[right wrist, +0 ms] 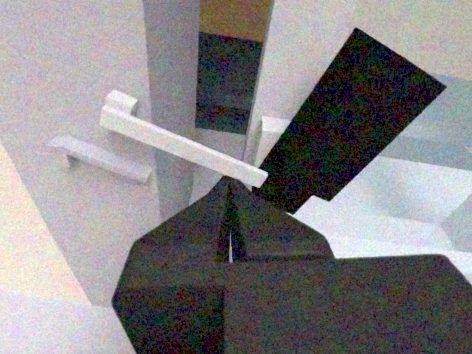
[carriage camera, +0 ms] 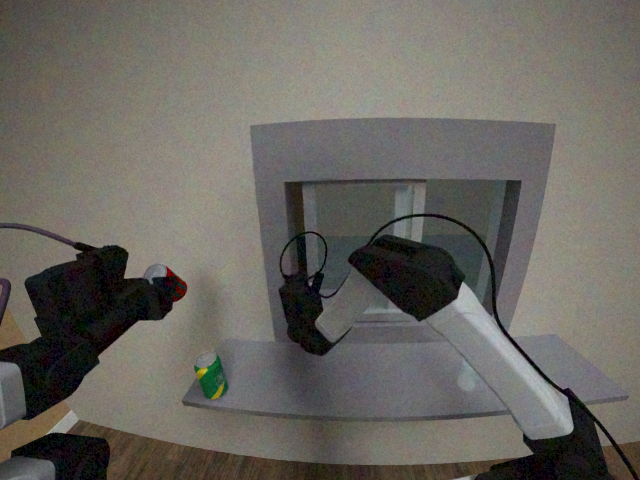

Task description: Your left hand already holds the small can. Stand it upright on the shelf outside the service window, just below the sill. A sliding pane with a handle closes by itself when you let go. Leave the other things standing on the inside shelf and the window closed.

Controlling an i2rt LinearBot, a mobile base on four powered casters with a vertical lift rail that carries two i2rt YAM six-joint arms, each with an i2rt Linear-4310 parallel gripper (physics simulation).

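Frame: origin at the left arm's base, x ahead, y left, z up, level; millimetres.
Where they show: left gripper, between the fingertips: (carriage camera: 164, 279); right gripper, between the fingertips: (right wrist: 229, 186).
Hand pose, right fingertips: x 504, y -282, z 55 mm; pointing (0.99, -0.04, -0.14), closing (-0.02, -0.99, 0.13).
Each offset is from my right fingertips to the centre of the thing. "spot": to the spot under its first point. Level surfaces: height alone.
A small red can {spot: dx -196, dy +260, dz +146 mm} (carriage camera: 177, 287) with a silver end is tilted in my left gripper (carriage camera: 164, 293), which is shut on it, left of the window. My right gripper (carriage camera: 296, 277) (right wrist: 229, 186) is shut and empty at the left side of the service window {spot: dx -29, dy -268, dz +408 mm} (carriage camera: 403, 149). In the right wrist view its fingertips are close to the white handle bar {spot: dx -6, dy +23, dz +27 mm} (right wrist: 182, 145), and a narrow opening shows behind the bar. The sliding pane's frame {spot: dx +20, dy -26, dz +265 mm} (carriage camera: 309, 206) stands slightly away from the left jamb. The shelf outside below the sill is not visible.
A green and yellow can {dx -178, dy +258, dz -133 mm} (carriage camera: 211, 379) stands at the left end of the inside shelf {dz -194 mm} (carriage camera: 253, 377). A pale, glassy object {dx -219, dy -428, dz -138 mm} (carriage camera: 466, 381) is on its right part. A dark slab {spot: dx -24, dy -32, dz +55 mm} (right wrist: 350, 120) shows beside the handle bar. My right arm crosses the window.
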